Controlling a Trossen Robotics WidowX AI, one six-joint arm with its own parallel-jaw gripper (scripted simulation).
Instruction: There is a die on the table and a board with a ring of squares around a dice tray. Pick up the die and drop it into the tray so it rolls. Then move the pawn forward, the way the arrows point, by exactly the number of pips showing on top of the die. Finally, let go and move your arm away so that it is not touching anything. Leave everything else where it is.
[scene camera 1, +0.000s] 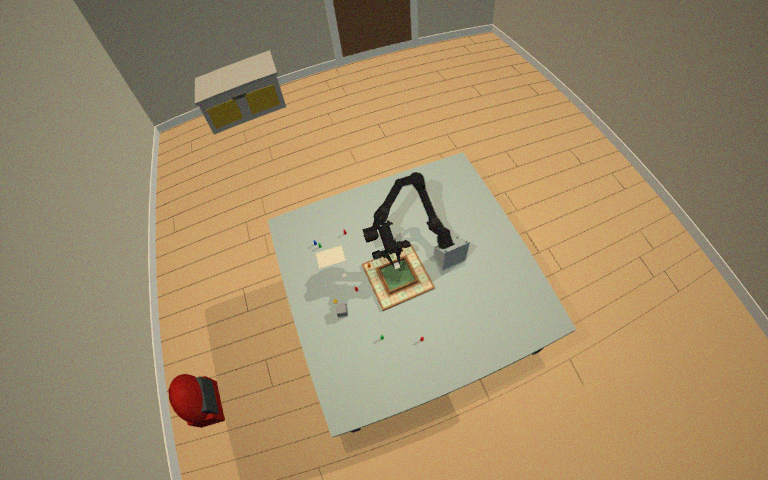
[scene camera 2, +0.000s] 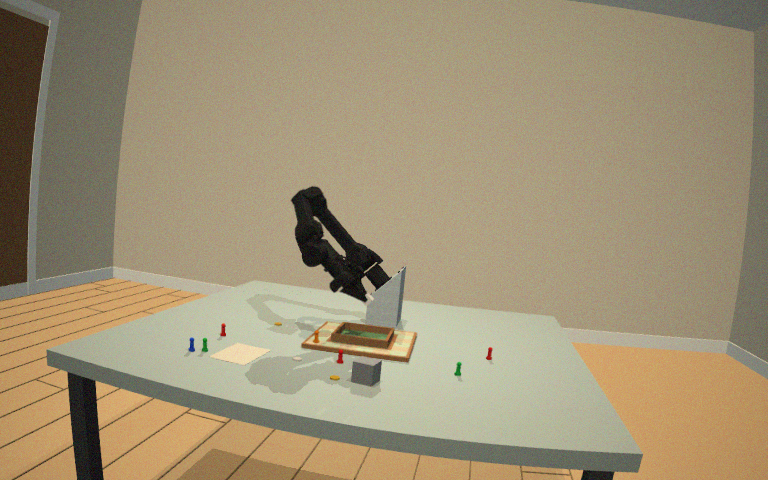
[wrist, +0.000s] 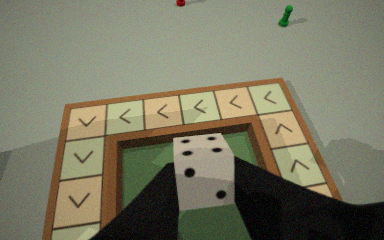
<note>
My gripper (scene camera 2: 367, 300) carries a white die (wrist: 204, 164). Further things: a paper card (scene camera 2: 241, 354).
My gripper is seen too in the wrist view (wrist: 201, 167). The wrist view misses the paper card: it is out of frame.
</note>
